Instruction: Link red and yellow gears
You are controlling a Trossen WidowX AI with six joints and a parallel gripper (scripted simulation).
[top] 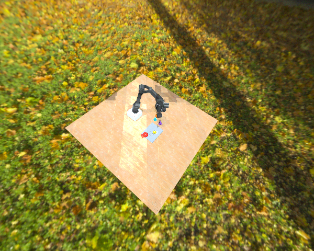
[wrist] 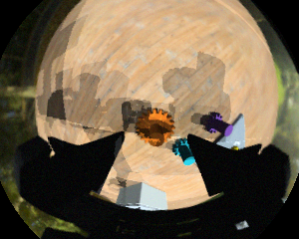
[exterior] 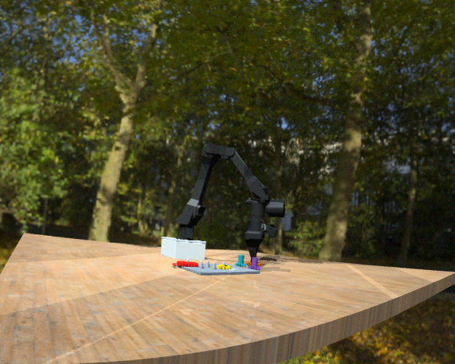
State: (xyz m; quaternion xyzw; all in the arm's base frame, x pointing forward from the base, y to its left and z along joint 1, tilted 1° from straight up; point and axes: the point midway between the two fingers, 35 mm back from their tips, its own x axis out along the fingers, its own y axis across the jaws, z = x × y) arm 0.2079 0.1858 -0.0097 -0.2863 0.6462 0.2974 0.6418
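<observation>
Now: the orange gear 10 mm below my gripper tip. The rest, counted from my gripper tip: teal gear 70 mm to the right, 20 mm ahead, 10 mm below; yellow gear 210 mm to the right, 130 mm ahead, 10 mm below; purple gear 100 mm ahead, 70 mm to the right, 10 mm below.
</observation>
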